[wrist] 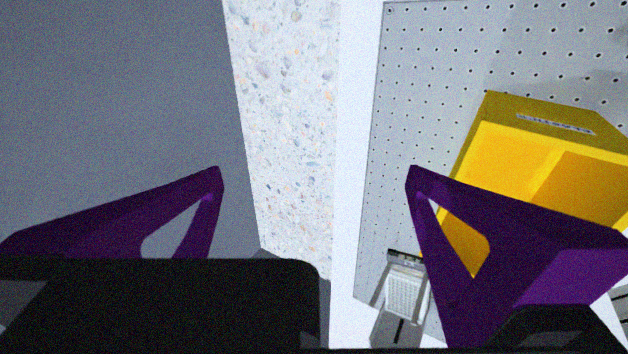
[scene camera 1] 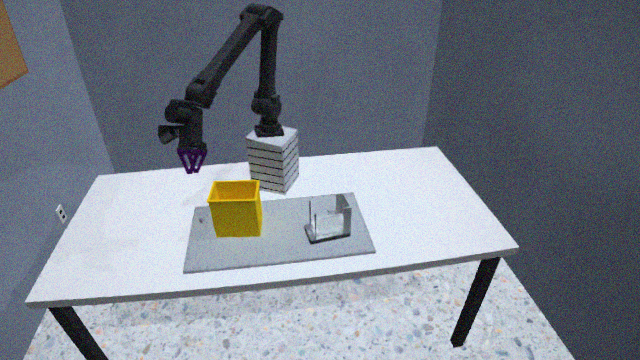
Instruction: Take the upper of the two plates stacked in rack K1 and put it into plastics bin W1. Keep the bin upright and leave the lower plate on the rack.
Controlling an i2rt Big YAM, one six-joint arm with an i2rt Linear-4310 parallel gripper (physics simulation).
Labels:
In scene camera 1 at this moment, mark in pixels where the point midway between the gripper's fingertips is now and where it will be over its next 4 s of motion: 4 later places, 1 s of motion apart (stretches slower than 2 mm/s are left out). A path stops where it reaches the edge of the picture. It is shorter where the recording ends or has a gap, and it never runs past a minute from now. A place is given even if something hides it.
My gripper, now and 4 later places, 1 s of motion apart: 192, 173; 195, 174; 198, 173; 270, 172; 324, 182

